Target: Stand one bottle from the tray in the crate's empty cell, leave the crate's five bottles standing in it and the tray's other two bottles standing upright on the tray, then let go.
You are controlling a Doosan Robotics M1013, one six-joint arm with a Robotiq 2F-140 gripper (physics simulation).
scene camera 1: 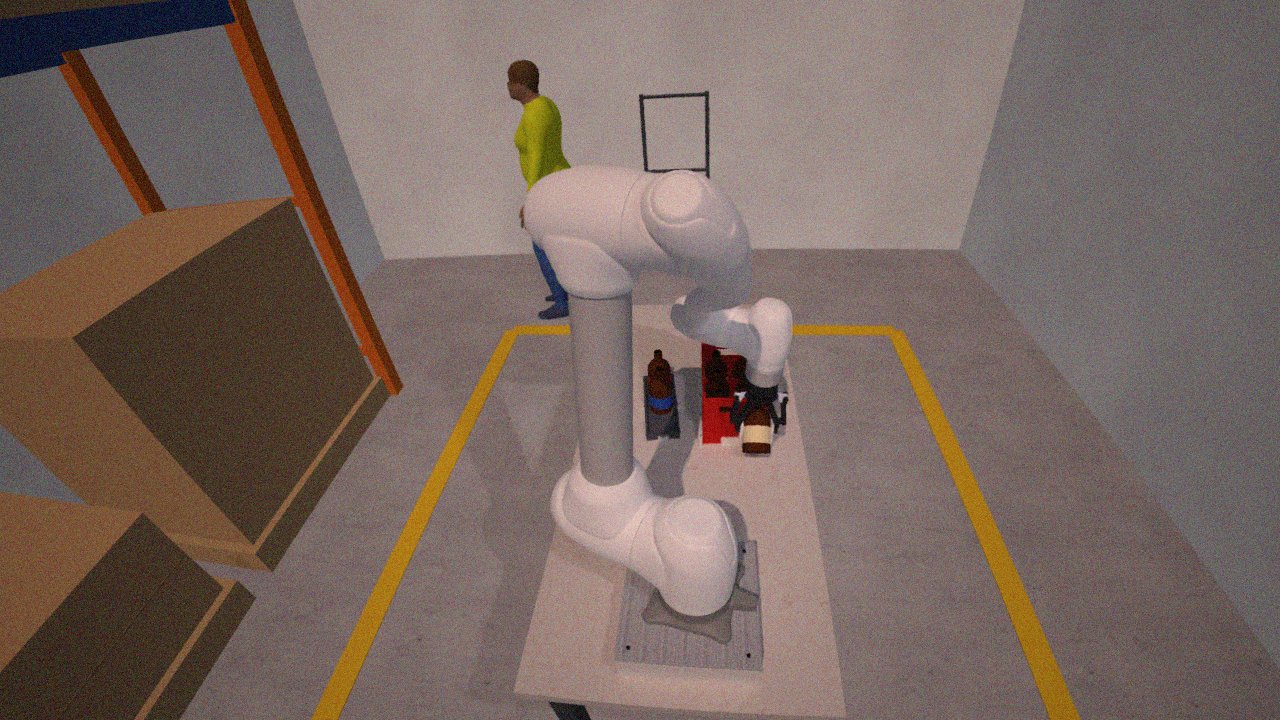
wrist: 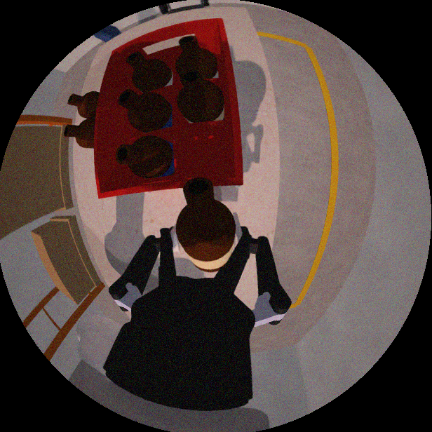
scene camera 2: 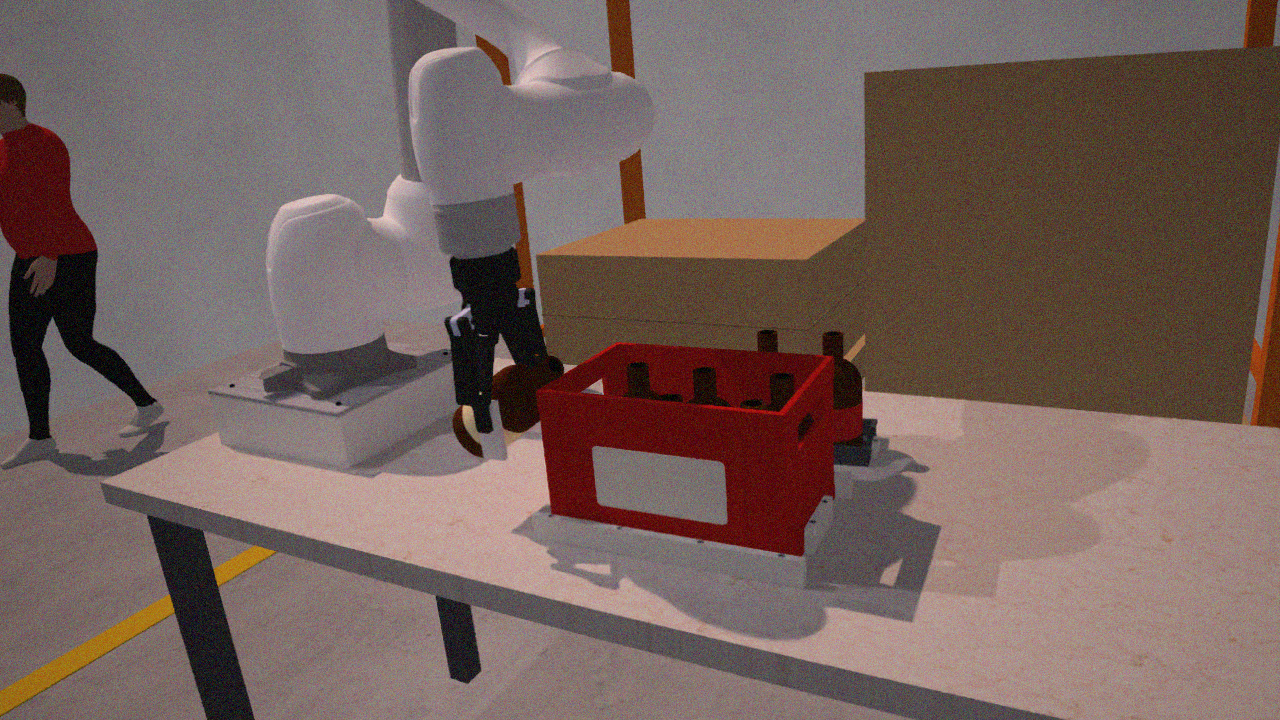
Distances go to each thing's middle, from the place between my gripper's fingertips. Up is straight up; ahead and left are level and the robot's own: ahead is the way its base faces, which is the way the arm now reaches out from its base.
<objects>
I see my gripper 340 mm to the right of the red-labelled bottle [scene camera 2: 847, 383] and 230 mm short of it.
</objects>
